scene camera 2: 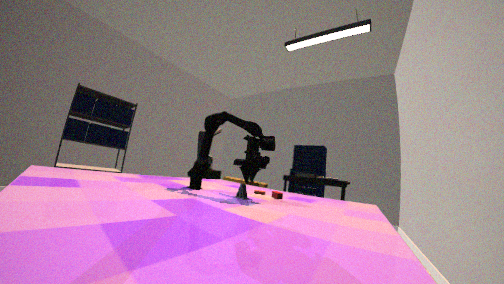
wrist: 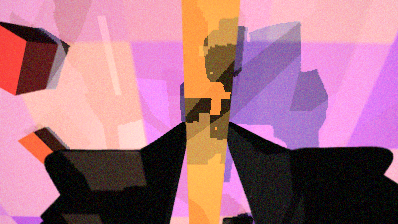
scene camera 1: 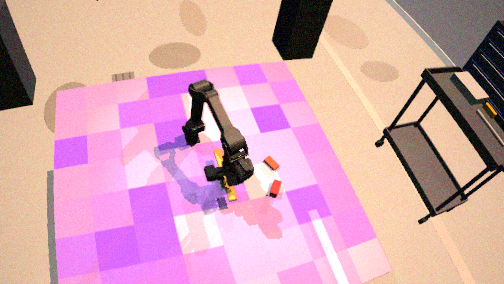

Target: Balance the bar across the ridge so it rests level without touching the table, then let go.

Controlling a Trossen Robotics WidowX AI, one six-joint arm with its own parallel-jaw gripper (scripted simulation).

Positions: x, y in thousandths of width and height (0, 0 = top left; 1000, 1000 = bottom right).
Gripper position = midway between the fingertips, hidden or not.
In view: the gripper (wrist: 519, 569), a long bar (wrist: 526, 185) and an orange block (wrist: 102, 641).
